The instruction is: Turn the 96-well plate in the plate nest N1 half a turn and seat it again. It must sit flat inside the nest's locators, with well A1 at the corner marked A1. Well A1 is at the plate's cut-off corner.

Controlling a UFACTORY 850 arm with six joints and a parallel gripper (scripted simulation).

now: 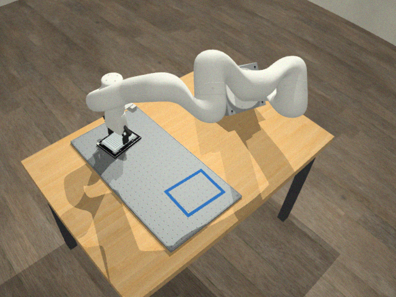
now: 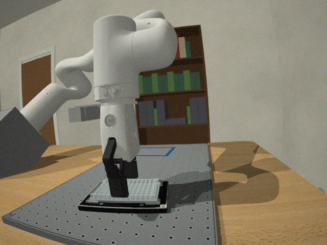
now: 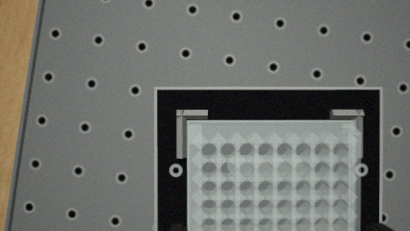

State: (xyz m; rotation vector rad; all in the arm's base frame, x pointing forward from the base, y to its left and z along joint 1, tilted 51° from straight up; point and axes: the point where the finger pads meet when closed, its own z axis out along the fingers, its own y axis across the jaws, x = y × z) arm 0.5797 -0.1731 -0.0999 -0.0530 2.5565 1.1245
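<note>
Right now the 96-well plate is 20 mm below my hand. The rest, counted from my hand: A1 corner mark: 80 mm ahead, 40 mm to the right, 20 mm below; black plate nest N1: 30 mm below.
</note>
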